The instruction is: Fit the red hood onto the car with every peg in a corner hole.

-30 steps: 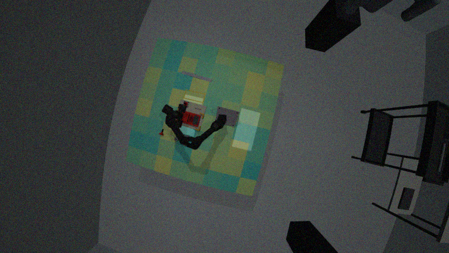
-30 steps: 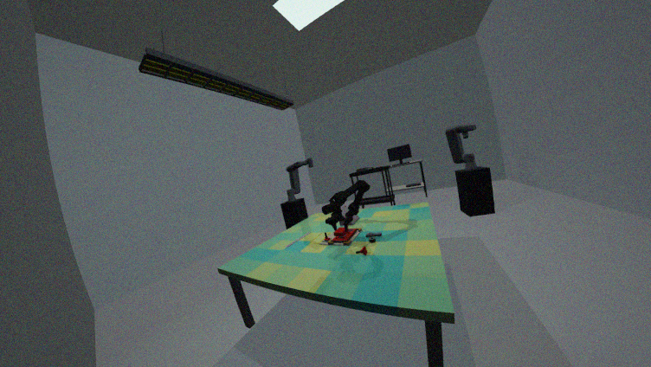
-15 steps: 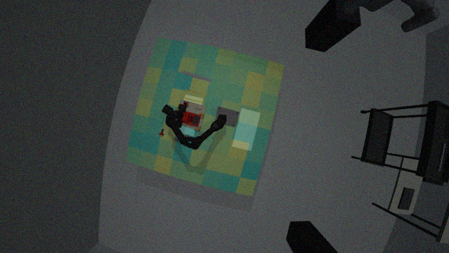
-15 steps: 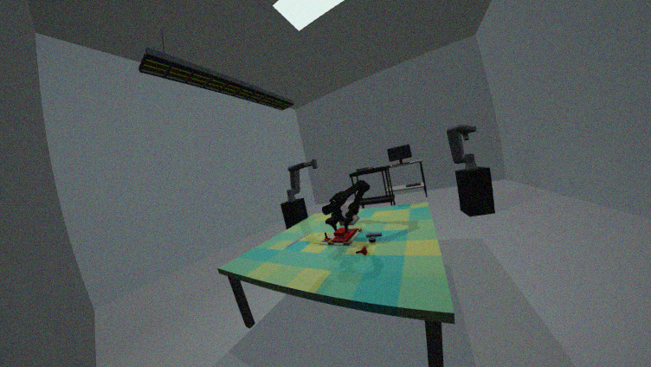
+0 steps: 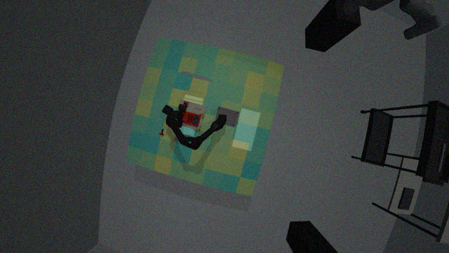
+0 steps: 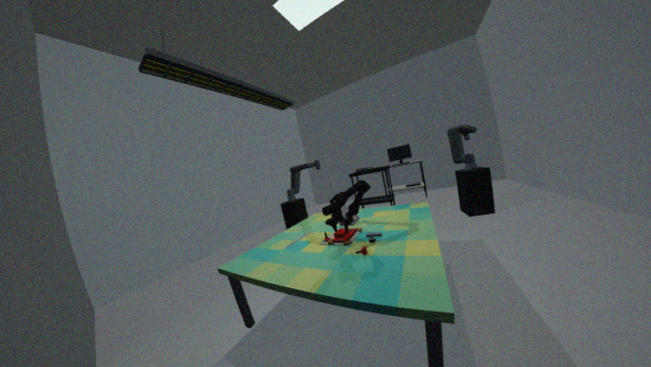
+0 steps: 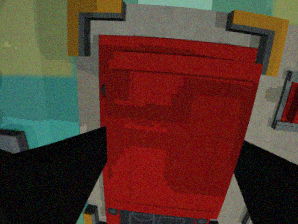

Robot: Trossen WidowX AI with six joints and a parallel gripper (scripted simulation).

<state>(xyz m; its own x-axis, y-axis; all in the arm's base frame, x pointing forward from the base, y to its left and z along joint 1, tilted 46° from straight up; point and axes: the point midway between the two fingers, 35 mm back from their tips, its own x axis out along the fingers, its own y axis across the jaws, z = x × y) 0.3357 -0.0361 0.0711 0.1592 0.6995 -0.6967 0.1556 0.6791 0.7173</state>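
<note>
Right now my gripper tip is 1 cm below the red hood. The rest, counted from my gripper tip: grey jig: 4 cm below, 4 cm behind, 1 cm to the right.
</note>
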